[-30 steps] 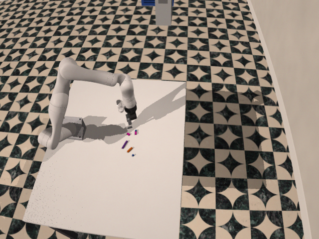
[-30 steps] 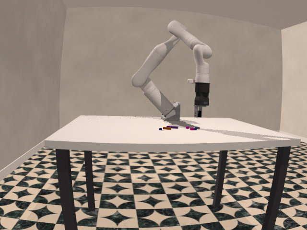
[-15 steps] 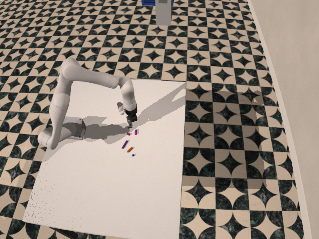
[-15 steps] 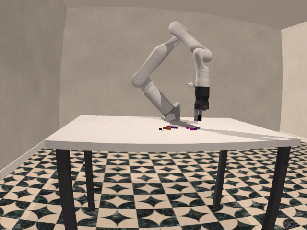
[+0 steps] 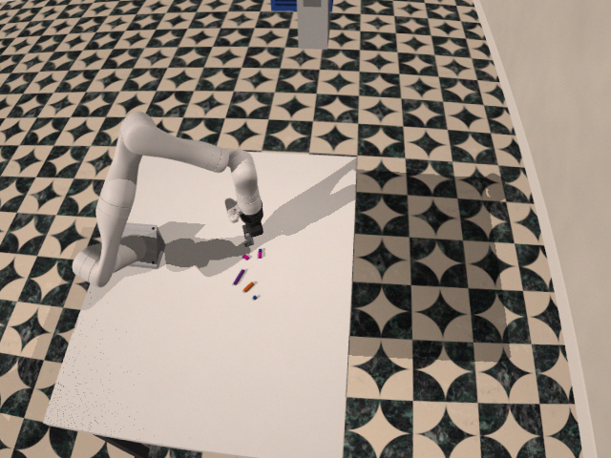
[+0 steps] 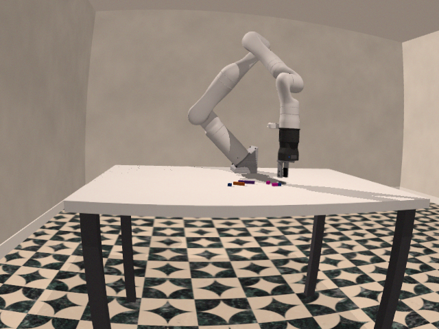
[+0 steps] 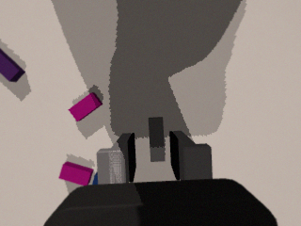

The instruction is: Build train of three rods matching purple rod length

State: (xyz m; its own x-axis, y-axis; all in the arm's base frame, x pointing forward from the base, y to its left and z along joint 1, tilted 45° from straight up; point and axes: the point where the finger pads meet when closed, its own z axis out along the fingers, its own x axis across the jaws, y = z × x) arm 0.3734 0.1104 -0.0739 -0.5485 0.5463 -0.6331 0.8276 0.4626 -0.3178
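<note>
Right now the grey rod is 4 cm below my hand. Round my hand: purple rod (13 cm to the right, 4 cm below); orange rod (16 cm to the right, 4 cm below, 4 cm ahead).
</note>
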